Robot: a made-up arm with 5 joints. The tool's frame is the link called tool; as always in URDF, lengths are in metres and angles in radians. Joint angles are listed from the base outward.
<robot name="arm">
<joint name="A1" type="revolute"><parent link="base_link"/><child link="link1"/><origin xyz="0 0 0.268" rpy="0 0 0"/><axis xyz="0 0 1"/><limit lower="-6.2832" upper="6.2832"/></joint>
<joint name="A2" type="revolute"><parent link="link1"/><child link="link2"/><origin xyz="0 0 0" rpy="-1.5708 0 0"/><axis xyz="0 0 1"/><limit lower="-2.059" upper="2.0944"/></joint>
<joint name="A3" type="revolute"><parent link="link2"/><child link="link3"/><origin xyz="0.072 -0.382 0" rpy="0 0 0"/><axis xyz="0 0 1"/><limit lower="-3.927" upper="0.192"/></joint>
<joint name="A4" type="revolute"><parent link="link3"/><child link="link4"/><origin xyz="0.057 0.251 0" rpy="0 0 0"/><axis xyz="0 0 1"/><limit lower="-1.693" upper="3.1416"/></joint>
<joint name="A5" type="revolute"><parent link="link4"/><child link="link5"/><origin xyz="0.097 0.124 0" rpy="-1.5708 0 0"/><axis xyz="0 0 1"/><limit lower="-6.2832" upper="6.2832"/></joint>
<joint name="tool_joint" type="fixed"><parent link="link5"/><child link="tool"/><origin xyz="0 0 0" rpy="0 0 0"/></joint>
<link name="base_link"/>
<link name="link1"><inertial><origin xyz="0.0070 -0.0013 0.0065"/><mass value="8.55"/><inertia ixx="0.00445" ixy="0" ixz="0" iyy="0.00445" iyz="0" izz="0.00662"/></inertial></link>
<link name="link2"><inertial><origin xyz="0.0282 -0.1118 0.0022"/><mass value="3.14"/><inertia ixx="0.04" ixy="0.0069" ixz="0" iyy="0.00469" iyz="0" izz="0.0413"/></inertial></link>
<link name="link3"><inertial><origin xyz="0.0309 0.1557 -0.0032"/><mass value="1.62"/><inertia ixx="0.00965" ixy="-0.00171" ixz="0" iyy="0.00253" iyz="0" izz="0.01"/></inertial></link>
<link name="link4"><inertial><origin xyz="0.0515 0.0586 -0.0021"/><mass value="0.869"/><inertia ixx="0.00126" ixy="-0.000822" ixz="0" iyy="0.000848" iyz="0" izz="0.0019"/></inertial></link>
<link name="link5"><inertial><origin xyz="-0.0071 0.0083 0.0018"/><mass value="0.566"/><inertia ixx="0.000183" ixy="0" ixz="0" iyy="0.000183" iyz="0" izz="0.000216"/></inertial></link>
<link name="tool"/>
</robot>
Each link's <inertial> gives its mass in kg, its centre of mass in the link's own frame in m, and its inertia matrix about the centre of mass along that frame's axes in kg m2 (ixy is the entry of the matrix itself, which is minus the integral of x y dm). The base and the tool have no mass. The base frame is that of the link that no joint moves.
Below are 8 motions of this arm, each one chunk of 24 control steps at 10 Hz.
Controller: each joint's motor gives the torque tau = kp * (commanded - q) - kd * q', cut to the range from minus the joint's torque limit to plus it. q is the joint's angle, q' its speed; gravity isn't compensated. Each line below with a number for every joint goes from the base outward.
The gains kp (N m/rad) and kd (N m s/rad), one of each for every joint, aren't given. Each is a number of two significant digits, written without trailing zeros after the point. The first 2 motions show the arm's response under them.
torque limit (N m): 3.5 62 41 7.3 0.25
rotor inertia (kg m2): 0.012 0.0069 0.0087 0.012 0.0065
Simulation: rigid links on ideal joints. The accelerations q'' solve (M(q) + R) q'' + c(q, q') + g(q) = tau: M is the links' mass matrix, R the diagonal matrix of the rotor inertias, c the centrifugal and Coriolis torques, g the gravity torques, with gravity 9.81 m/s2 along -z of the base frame. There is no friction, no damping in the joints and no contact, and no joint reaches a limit. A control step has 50 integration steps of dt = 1/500 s. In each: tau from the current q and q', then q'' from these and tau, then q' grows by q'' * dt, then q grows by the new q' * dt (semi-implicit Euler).
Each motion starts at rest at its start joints. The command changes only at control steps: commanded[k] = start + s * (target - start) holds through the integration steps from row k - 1 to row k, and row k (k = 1, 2, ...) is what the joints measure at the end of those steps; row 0 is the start. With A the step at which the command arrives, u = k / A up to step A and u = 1 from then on. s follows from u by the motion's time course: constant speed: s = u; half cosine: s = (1 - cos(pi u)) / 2; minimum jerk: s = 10 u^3 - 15 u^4 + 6 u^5; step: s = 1 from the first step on.
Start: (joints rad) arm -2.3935 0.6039 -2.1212 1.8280 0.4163
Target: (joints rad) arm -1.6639 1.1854 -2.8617 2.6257 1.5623
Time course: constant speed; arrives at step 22
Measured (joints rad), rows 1 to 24:
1: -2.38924 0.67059 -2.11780 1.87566 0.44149
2: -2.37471 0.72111 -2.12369 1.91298 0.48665
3: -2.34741 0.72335 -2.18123 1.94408 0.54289
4: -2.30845 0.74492 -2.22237 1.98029 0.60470
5: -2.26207 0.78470 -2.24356 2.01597 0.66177
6: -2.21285 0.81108 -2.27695 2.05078 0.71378
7: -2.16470 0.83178 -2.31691 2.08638 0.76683
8: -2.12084 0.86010 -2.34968 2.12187 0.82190
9: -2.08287 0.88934 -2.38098 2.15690 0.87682
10: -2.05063 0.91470 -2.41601 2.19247 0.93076
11: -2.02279 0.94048 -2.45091 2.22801 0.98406
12: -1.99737 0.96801 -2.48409 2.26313 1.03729
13: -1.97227 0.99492 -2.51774 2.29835 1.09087
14: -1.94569 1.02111 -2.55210 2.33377 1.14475
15: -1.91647 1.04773 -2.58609 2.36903 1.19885
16: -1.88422 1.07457 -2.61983 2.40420 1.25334
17: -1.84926 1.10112 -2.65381 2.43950 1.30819
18: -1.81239 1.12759 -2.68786 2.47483 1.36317
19: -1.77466 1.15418 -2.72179 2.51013 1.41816
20: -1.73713 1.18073 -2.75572 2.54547 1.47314
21: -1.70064 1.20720 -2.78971 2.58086 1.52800
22: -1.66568 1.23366 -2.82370 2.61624 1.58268
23: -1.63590 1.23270 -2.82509 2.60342 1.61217
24: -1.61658 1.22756 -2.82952 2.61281 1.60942
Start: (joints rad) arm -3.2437 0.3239 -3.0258 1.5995 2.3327
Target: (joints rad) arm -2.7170 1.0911 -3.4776 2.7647 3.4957
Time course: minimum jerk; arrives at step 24
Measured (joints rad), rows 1 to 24:
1: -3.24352 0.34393 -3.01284 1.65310 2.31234
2: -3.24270 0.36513 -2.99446 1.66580 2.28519
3: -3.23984 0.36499 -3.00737 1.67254 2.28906
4: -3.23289 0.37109 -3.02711 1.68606 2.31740
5: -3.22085 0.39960 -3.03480 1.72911 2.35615
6: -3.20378 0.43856 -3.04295 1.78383 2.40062
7: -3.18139 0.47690 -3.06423 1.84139 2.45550
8: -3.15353 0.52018 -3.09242 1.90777 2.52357
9: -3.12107 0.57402 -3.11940 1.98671 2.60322
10: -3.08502 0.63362 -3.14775 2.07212 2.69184
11: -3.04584 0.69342 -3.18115 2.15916 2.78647
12: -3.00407 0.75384 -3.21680 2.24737 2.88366
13: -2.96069 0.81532 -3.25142 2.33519 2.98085
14: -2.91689 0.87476 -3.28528 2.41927 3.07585
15: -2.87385 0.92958 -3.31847 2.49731 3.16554
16: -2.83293 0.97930 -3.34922 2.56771 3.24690
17: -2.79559 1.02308 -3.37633 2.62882 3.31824
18: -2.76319 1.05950 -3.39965 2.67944 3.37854
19: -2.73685 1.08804 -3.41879 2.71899 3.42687
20: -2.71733 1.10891 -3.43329 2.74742 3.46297
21: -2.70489 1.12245 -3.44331 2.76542 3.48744
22: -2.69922 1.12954 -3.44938 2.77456 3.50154
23: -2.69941 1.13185 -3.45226 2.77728 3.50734
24: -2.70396 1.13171 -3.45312 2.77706 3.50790
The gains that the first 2 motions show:
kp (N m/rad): 25 460 160 32 1.1
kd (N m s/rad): 1.9 10 4.5 0.5 0.076
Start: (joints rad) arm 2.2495 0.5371 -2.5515 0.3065 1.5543
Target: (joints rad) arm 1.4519 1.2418 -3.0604 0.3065 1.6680
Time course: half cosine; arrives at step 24
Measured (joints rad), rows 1 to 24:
1: 2.24901 0.56843 -2.52834 0.32626 1.54760
2: 2.24651 0.60495 -2.49997 0.37294 1.52437
3: 2.23956 0.61426 -2.51541 0.35769 1.50666
4: 2.22532 0.61742 -2.55174 0.32763 1.51856
5: 2.20242 0.64332 -2.57235 0.32799 1.54260
6: 2.17177 0.68662 -2.58009 0.34695 1.55055
7: 2.13424 0.72714 -2.59805 0.35292 1.54366
8: 2.09004 0.76135 -2.63103 0.34348 1.54252
9: 2.04017 0.79990 -2.66551 0.33757 1.55369
10: 1.98680 0.84720 -2.69390 0.34231 1.56595
11: 1.93172 0.89695 -2.72167 0.34804 1.57118
12: 1.87578 0.94352 -2.75452 0.34740 1.57376
13: 1.81952 0.98809 -2.78997 0.34425 1.58010
14: 1.76378 1.03349 -2.82300 0.34432 1.58929
15: 1.70948 1.07874 -2.85294 0.34686 1.59678
16: 1.65737 1.12079 -2.88203 0.34808 1.60163
17: 1.60812 1.15839 -2.91059 0.34734 1.60627
18: 1.56250 1.19221 -2.93666 0.34688 1.61188
19: 1.52143 1.22237 -2.95883 0.34771 1.61710
20: 1.48581 1.24774 -2.97740 0.34871 1.62072
21: 1.45645 1.26733 -2.99281 0.34896 1.62315
22: 1.43406 1.28103 -3.00457 0.34891 1.62524
23: 1.41921 1.28904 -3.01194 0.34925 1.62687
24: 1.41228 1.29121 -3.01480 0.34987 1.62749

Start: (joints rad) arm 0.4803 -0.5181 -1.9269 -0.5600 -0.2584
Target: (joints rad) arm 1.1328 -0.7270 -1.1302 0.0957 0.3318
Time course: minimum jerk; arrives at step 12
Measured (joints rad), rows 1 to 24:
1: 0.48283 -0.52495 -1.90923 -0.58723 -0.25246
2: 0.49794 -0.53395 -1.88730 -0.55589 -0.24109
3: 0.53563 -0.54670 -1.82948 -0.49997 -0.21075
4: 0.59825 -0.56685 -1.73793 -0.41312 -0.14887
5: 0.68136 -0.59492 -1.62121 -0.30672 -0.06005
6: 0.77722 -0.62734 -1.49026 -0.18942 0.04087
7: 0.87647 -0.65936 -1.35946 -0.07422 0.14114
8: 0.96910 -0.68761 -1.24537 0.02196 0.23122
9: 1.04552 -0.70946 -1.16044 0.08837 0.30218
10: 1.09852 -0.72288 -1.10920 0.12411 0.34771
11: 1.12601 -0.72822 -1.08888 0.13414 0.36741
12: 1.13356 -0.72907 -1.08829 0.12994 0.36742
13: 1.13339 -0.72980 -1.08976 0.12813 0.35970
14: 1.13278 -0.72938 -1.08914 0.12950 0.35566
15: 1.13276 -0.72912 -1.08866 0.13007 0.35674
16: 1.13280 -0.72938 -1.08905 0.12932 0.35858
17: 1.13280 -0.72944 -1.08918 0.12923 0.35885
18: 1.13280 -0.72931 -1.08897 0.12960 0.35839
19: 1.13280 -0.72931 -1.08896 0.12955 0.35818
20: 1.13280 -0.72937 -1.08906 0.12940 0.35822
21: 1.13280 -0.72935 -1.08904 0.12946 0.35827
22: 1.13280 -0.72933 -1.08900 0.12951 0.35830
23: 1.13280 -0.72934 -1.08902 0.12947 0.35830
24: 1.13280 -0.72935 -1.08903 0.12946 0.35828

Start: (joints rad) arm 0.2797 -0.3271 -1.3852 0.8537 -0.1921
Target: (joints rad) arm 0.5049 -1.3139 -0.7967 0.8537 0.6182
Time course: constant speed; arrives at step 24
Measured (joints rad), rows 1 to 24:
1: 0.28450 -0.36673 -1.31075 0.93767 -0.16789
2: 0.29450 -0.40227 -1.28172 0.91773 -0.09701
3: 0.30628 -0.45571 -1.27283 0.90387 -0.05293
4: 0.31572 -0.49613 -1.24622 0.90873 -0.02758
5: 0.32454 -0.53525 -1.21564 0.91614 0.00042
6: 0.33380 -0.57980 -1.19436 0.91068 0.03488
7: 0.34306 -0.62302 -1.17160 0.90957 0.06913
8: 0.35235 -0.66448 -1.14534 0.91230 0.10258
9: 0.36172 -0.70708 -1.12112 0.91157 0.13600
10: 0.37102 -0.74990 -1.09757 0.91061 0.16889
11: 0.38033 -0.79213 -1.07293 0.91113 0.20164
12: 0.38967 -0.83447 -1.04850 0.91110 0.23465
13: 0.39902 -0.87692 -1.02445 0.91066 0.26762
14: 0.40836 -0.91923 -1.00017 0.91060 0.30041
15: 0.41772 -0.96149 -0.97588 0.91049 0.33314
16: 0.42708 -1.00375 -0.95170 0.91023 0.36582
17: 0.43644 -1.04596 -0.92750 0.91002 0.39844
18: 0.44581 -1.08811 -0.90329 0.90981 0.43100
19: 0.45518 -1.13023 -0.87911 0.90954 0.46351
20: 0.46455 -1.17230 -0.85495 0.90927 0.49597
21: 0.47393 -1.21431 -0.83078 0.90898 0.52837
22: 0.48331 -1.25628 -0.80664 0.90867 0.56073
23: 0.49269 -1.29819 -0.78250 0.90834 0.59304
24: 0.50208 -1.34005 -0.75837 0.90800 0.62530

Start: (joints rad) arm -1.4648 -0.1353 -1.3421 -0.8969 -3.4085
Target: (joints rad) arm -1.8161 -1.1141 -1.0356 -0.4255 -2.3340
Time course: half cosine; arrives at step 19
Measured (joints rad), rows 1 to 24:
1: -1.46569 -0.12659 -1.30038 -0.89476 -3.41439
2: -1.47022 -0.13993 -1.28472 -0.85331 -3.43587
3: -1.48078 -0.18760 -1.28755 -0.86834 -3.42220
4: -1.49702 -0.23849 -1.27903 -0.85177 -3.35343
5: -1.51704 -0.29140 -1.25630 -0.81339 -3.27841
6: -1.54021 -0.35957 -1.23688 -0.78522 -3.21415
7: -1.56549 -0.43781 -1.21903 -0.75910 -3.13941
8: -1.59180 -0.51781 -1.19544 -0.72221 -3.04989
9: -1.61925 -0.60017 -1.16968 -0.68265 -2.95702
10: -1.64728 -0.68493 -1.14569 -0.64674 -2.86462
11: -1.67518 -0.76791 -1.12211 -0.61074 -2.77229
12: -1.70236 -0.84614 -1.09849 -0.57405 -2.68293
13: -1.72817 -0.91845 -1.07676 -0.54036 -2.59995
14: -1.75193 -0.98299 -1.05779 -0.51078 -2.52517
15: -1.77302 -1.03755 -1.04143 -0.48478 -2.46033
16: -1.79076 -1.08072 -1.02812 -0.46334 -2.40731
17: -1.80448 -1.11158 -1.01852 -0.44766 -2.36756
18: -1.81364 -1.12927 -1.01277 -0.43793 -2.34201
19: -1.81781 -1.13325 -1.01087 -0.43419 -2.33130
20: -1.81789 -1.13126 -1.00969 -0.43198 -2.33182
21: -1.81651 -1.13122 -1.00912 -0.43158 -2.33537
22: -1.81573 -1.13186 -1.01009 -0.43348 -2.33675
23: -1.81577 -1.13178 -1.01006 -0.43309 -2.33621
24: -1.81604 -1.13149 -1.00963 -0.43231 -2.33559

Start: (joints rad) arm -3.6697 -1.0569 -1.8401 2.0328 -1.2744
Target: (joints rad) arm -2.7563 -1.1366 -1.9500 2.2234 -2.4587
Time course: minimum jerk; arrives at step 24
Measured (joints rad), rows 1 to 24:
1: -3.66924 -1.08126 -1.82671 2.10826 -1.26437
2: -3.66771 -1.08394 -1.83626 2.07492 -1.23456
3: -3.66193 -1.07762 -1.82940 2.08647 -1.24226
4: -3.64834 -1.08123 -1.83223 2.09014 -1.27218
5: -3.62576 -1.08612 -1.83906 2.09497 -1.30895
6: -3.59329 -1.08841 -1.84218 2.10423 -1.35189
7: -3.55094 -1.09233 -1.84770 2.11299 -1.40731
8: -3.49998 -1.09825 -1.85535 2.12522 -1.47552
9: -3.44159 -1.10393 -1.86327 2.13776 -1.55377
10: -3.37695 -1.10990 -1.87154 2.15183 -1.64038
11: -3.30771 -1.11656 -1.88069 2.16649 -1.73290
12: -3.23568 -1.12325 -1.89000 2.18150 -1.82866
13: -3.16276 -1.12973 -1.89910 2.19633 -1.92515
14: -3.09094 -1.13602 -1.90796 2.21067 -2.01979
15: -3.02228 -1.14190 -1.91628 2.22409 -2.10986
16: -2.95867 -1.14716 -1.92380 2.23624 -2.19290
17: -2.90181 -1.15172 -1.93037 2.24683 -2.26677
18: -2.85310 -1.15550 -1.93588 2.25565 -2.32979
19: -2.81358 -1.15844 -1.94023 2.26256 -2.38081
20: -2.78378 -1.16055 -1.94341 2.26757 -2.41935
21: -2.76369 -1.16188 -1.94549 2.27077 -2.44568
22: -2.75259 -1.16255 -1.94661 2.27243 -2.46094
23: -2.74902 -1.16272 -1.94700 2.27294 -2.46727
24: -2.75065 -1.16266 -1.94699 2.27290 -2.46786

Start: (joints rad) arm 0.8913 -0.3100 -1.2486 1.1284 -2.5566
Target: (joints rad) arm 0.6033 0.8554 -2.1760 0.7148 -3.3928
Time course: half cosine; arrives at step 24
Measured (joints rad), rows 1 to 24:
1: 0.89060 -0.29003 -1.20576 1.17885 -2.56008
2: 0.88840 -0.26560 -1.20472 1.16932 -2.57314
3: 0.88371 -0.24894 -1.24360 1.13377 -2.58980
4: 0.87623 -0.21005 -1.26743 1.12659 -2.61161
5: 0.86666 -0.16072 -1.29479 1.11384 -2.64129
6: 0.85529 -0.10947 -1.33800 1.08786 -2.67754
7: 0.84225 -0.04948 -1.38477 1.06411 -2.71855
8: 0.82779 0.01847 -1.43295 1.04198 -2.76407
9: 0.81208 0.09002 -1.48674 1.01595 -2.81361
10: 0.79526 0.16461 -1.54439 0.98861 -2.86597
11: 0.77753 0.24222 -1.60307 0.96230 -2.92026
12: 0.75910 0.32094 -1.66249 0.93631 -2.97580
13: 0.74021 0.39893 -1.72236 0.91040 -3.03162
14: 0.72110 0.47517 -1.78133 0.88552 -3.08665
15: 0.70202 0.54859 -1.83813 0.86232 -3.14002
16: 0.68329 0.61777 -1.89200 0.84084 -3.19091
17: 0.66524 0.68146 -1.94222 0.82121 -3.23843
18: 0.64824 0.73868 -1.98784 0.80384 -3.28171
19: 0.63267 0.78854 -2.02801 0.78907 -3.32001
20: 0.61895 0.83017 -2.06208 0.77707 -3.35269
21: 0.60745 0.86284 -2.08950 0.76799 -3.37916
22: 0.59853 0.88604 -2.10977 0.76206 -3.39893
23: 0.59246 0.89940 -2.12248 0.75947 -3.41164
24: 0.58946 0.90268 -2.12740 0.76032 -3.41708

